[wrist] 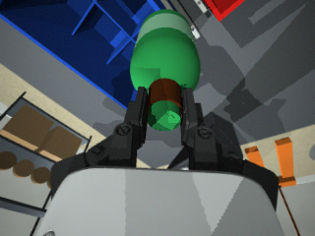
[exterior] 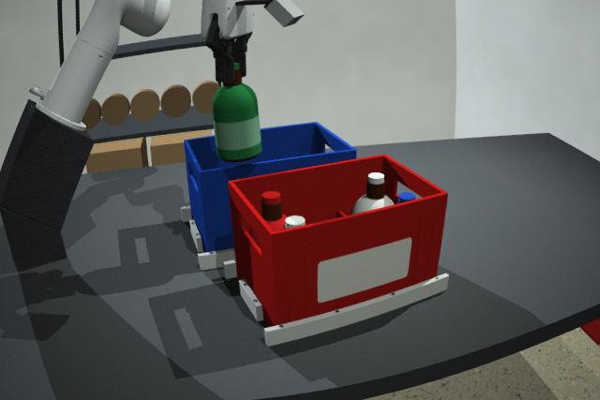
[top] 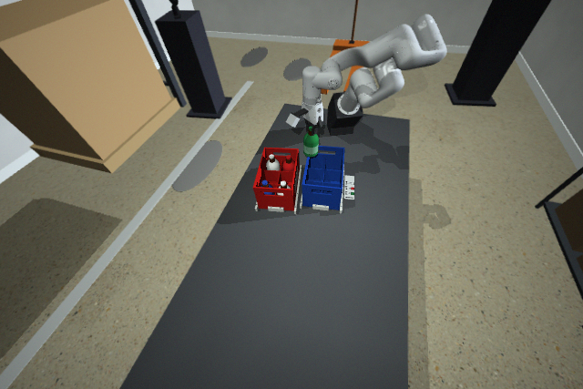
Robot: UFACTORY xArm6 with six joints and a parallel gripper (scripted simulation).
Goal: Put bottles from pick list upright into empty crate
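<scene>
Right now the green-capped bottle is 7 cm below my hand. The rest, counted from my hand: red-capped bottle (25 cm below, 12 cm to the right, 3 cm ahead); blue crate (25 cm below, 7 cm to the left, 7 cm ahead); red crate (25 cm below, 16 cm to the right, 11 cm ahead).
</scene>
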